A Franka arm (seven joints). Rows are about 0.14 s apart.
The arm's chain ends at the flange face. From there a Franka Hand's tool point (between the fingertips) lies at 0.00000 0.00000 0.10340 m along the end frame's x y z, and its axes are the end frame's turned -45 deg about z.
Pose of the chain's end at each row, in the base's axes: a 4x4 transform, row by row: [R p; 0 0 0 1], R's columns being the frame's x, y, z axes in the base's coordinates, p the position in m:
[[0.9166 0.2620 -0.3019 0.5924], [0.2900 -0.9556 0.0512 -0.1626], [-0.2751 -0.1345 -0.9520 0.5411], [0 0 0 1]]
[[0.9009 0.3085 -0.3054 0.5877], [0.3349 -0.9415 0.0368 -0.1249], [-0.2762 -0.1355 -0.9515 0.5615], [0 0 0 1]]
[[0.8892 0.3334 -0.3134 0.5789], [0.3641 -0.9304 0.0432 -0.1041], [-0.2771 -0.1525 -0.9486 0.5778], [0 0 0 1]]
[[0.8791 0.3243 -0.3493 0.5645], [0.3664 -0.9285 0.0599 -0.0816], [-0.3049 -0.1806 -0.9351 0.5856], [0 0 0 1]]
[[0.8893 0.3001 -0.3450 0.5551], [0.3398 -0.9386 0.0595 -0.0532], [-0.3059 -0.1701 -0.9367 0.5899], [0 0 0 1]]
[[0.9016 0.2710 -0.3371 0.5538], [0.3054 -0.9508 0.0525 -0.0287], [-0.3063 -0.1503 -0.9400 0.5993], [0 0 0 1]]
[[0.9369 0.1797 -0.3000 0.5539], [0.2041 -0.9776 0.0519 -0.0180], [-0.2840 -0.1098 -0.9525 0.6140], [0 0 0 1]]
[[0.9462 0.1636 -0.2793 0.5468], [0.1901 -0.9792 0.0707 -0.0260], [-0.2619 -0.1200 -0.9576 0.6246], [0 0 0 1]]
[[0.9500 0.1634 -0.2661 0.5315], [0.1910 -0.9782 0.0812 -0.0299], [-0.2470 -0.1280 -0.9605 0.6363], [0 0 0 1]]
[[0.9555 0.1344 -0.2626 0.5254], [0.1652 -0.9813 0.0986 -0.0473], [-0.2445 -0.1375 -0.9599 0.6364], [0 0 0 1]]
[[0.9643 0.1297 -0.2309 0.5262], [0.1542 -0.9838 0.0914 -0.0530], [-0.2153 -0.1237 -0.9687 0.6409], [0 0 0 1]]
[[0.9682 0.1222 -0.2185 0.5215], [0.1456 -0.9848 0.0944 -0.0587], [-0.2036 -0.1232 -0.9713 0.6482], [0 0 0 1]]
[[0.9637 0.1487 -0.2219 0.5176], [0.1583 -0.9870 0.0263 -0.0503], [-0.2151 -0.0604 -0.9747 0.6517], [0 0 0 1]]
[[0.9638 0.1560 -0.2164 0.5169], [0.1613 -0.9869 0.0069 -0.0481], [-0.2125 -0.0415 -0.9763 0.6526], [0 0 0 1]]
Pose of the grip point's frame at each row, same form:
[[0.4629 0.8334 -0.3019 0.5612], [0.8808 -0.4707 0.0512 -0.1573], [-0.0994 -0.2896 -0.9520 0.4427], [0 0 0 1]]
[[0.4189 0.8552 -0.3054 0.5561], [0.9026 -0.4289 0.0368 -0.1211], [-0.0995 -0.2911 -0.9515 0.4631], [0 0 0 1]]
[[0.3930 0.8645 -0.3134 0.5465], [0.9153 -0.4004 0.0432 -0.0996], [-0.0881 -0.3038 -0.9486 0.4797], [0 0 0 1]]
[[0.3923 0.8509 -0.3493 0.5284], [0.9156 -0.3975 0.0599 -0.0754], [-0.0879 -0.3433 -0.9351 0.4889], [0 0 0 1]]
[[0.4166 0.8410 -0.3450 0.5194], [0.9040 -0.4234 0.0595 -0.0470], [-0.0960 -0.3366 -0.9367 0.4930], [0 0 0 1]]
[[0.4459 0.8292 -0.3371 0.5189], [0.8883 -0.4564 0.0525 -0.0233], [-0.1103 -0.3229 -0.9400 0.5021], [0 0 0 1]]
[[0.5354 0.7896 -0.3000 0.5229], [0.8356 -0.5469 0.0519 -0.0126], [-0.1232 -0.2785 -0.9525 0.5155], [0 0 0 1]]
[[0.5534 0.7847 -0.2793 0.5179], [0.8268 -0.5580 0.0707 -0.0187], [-0.1003 -0.2700 -0.9576 0.5256], [0 0 0 1]]
[[0.5562 0.7873 -0.2661 0.5040], [0.8267 -0.5566 0.0812 -0.0215], [-0.0841 -0.2652 -0.9605 0.5370], [0 0 0 1]]
[[0.5806 0.7707 -0.2626 0.4982], [0.8107 -0.5771 0.0986 -0.0371], [-0.0757 -0.2701 -0.9599 0.5371], [0 0 0 1]]
[[0.5902 0.7736 -0.2309 0.5023], [0.8047 -0.5866 0.0914 -0.0435], [-0.0648 -0.2397 -0.9687 0.5407], [0 0 0 1]]
[[0.5982 0.7710 -0.2185 0.4989], [0.7993 -0.5934 0.0944 -0.0489], [-0.0569 -0.2311 -0.9713 0.5478], [0 0 0 1]]
[[0.5763 0.7866 -0.2219 0.4947], [0.8098 -0.5860 0.0263 -0.0476], [-0.1094 -0.1948 -0.9747 0.5509], [0 0 0 1]]
[[0.5712 0.7918 -0.2164 0.4945], [0.8119 -0.5838 0.0069 -0.0474], [-0.1209 -0.1796 -0.9763 0.5517], [0 0 0 1]]

